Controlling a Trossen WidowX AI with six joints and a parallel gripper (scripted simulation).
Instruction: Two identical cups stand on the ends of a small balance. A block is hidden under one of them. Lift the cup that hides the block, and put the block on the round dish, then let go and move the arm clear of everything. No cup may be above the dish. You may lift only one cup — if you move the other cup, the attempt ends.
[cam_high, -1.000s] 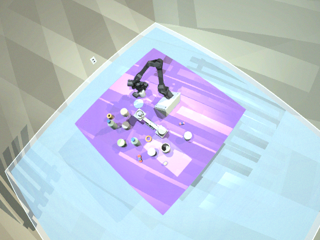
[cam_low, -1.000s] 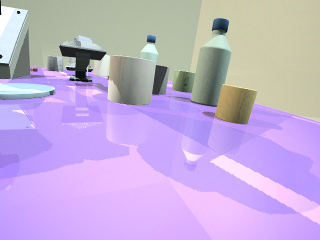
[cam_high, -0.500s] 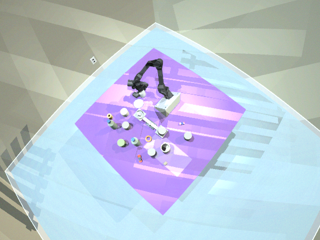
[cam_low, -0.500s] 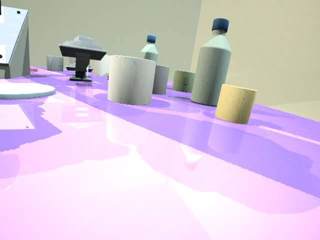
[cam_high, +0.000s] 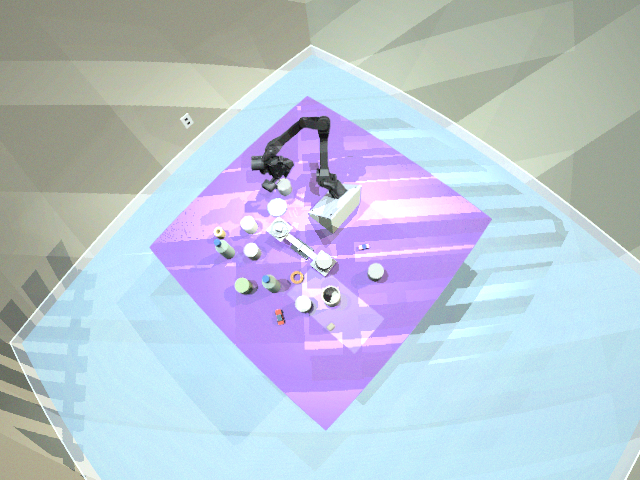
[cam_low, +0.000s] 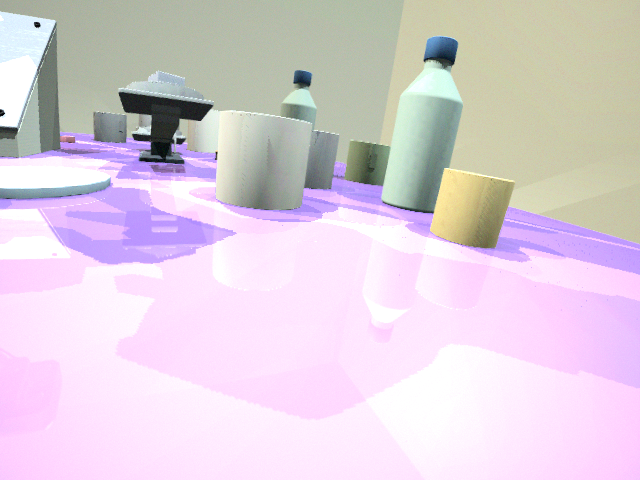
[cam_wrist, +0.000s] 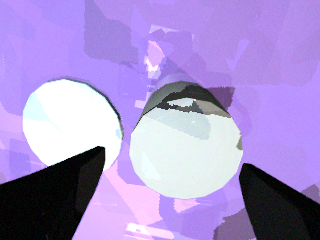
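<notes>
Now: the pale block 160 mm ahead of my gripper tip and 190 mm to the left of it. Also, from my gripper tip: small balance 140 mm ahead, 310 mm to the left, 60 mm below; then tan cylinder 390 mm ahead, 40 mm to the right, 60 mm below; then pale blue round dish 90 mm ahead, 50 mm to the left, 80 mm below.
</notes>
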